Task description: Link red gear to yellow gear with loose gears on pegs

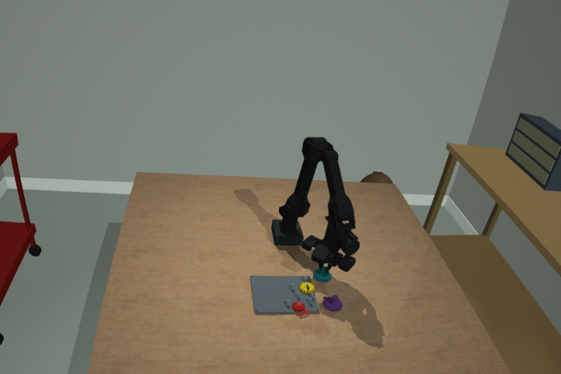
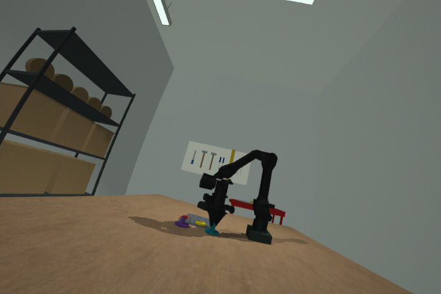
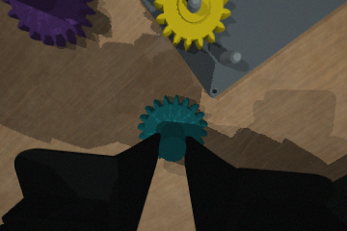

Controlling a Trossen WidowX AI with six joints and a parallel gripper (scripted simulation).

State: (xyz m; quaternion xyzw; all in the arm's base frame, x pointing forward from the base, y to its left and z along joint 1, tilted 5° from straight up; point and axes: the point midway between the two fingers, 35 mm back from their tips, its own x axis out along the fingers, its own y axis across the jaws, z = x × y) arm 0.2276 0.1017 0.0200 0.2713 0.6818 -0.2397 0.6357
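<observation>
Right now the red gear is 160 mm ahead of my gripper tip, 110 mm to the right of it and 10 mm below it. Also, from my gripper tip: purple gear 140 mm ahead, 10 mm to the left, 10 mm below; then yellow gear 70 mm to the right, 70 mm ahead, 10 mm below; then teal gear 10 mm below.
</observation>
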